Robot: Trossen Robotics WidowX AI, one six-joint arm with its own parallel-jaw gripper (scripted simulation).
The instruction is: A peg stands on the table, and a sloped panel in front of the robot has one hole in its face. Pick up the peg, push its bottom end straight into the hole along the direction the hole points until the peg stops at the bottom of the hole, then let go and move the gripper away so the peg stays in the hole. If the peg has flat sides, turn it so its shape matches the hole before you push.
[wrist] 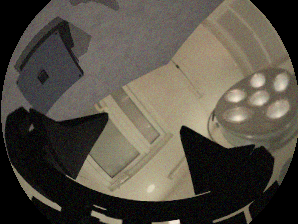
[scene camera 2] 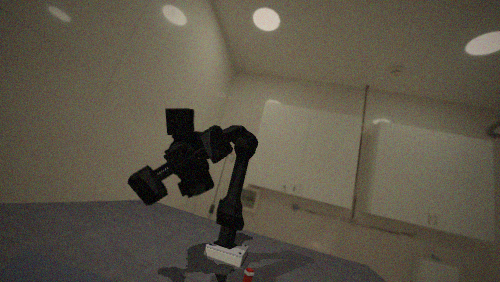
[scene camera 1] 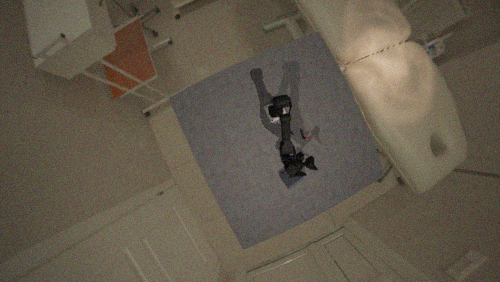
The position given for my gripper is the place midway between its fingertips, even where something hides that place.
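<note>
Nothing is held by my gripper (scene camera 2: 186, 177), which is open. The wrist view has it in frame too, with my gripper (wrist: 145, 123) visible there as well.
</note>
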